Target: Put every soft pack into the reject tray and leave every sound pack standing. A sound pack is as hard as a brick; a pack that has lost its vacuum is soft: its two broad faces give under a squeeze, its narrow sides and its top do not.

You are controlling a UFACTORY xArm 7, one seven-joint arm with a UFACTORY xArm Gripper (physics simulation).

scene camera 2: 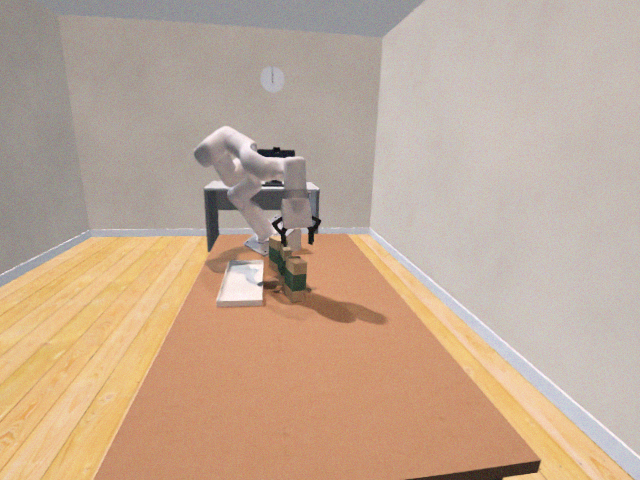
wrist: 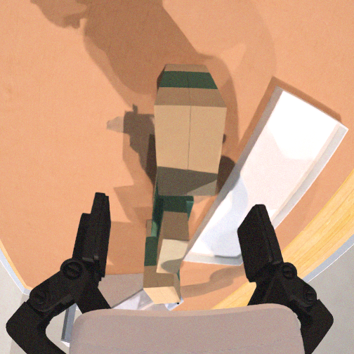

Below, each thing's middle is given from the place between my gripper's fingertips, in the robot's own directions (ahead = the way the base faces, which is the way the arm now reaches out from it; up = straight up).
Now: the white reject tray point(scene camera 2: 242, 285) 21 cm to the right of my hand, 18 cm below it and 12 cm behind it.
